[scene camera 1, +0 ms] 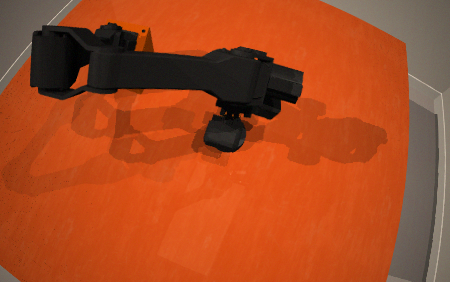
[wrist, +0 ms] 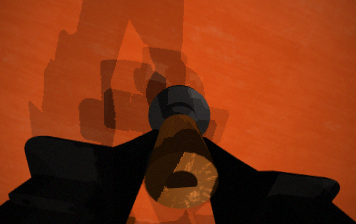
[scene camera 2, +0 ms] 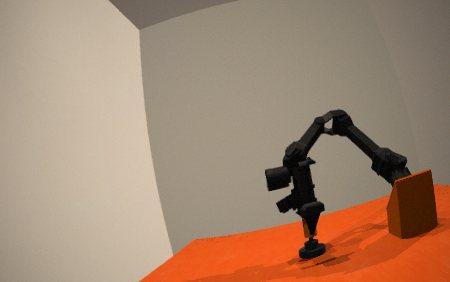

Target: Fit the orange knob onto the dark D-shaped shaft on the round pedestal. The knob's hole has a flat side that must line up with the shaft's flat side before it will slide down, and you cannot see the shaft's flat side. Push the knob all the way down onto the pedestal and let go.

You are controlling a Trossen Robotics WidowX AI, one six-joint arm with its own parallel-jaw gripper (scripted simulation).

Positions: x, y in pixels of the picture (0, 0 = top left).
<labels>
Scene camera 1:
my gripper: 229, 122
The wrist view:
my gripper: 179, 137
dark round pedestal: 178, 99
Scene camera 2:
my gripper: 310, 233
</labels>
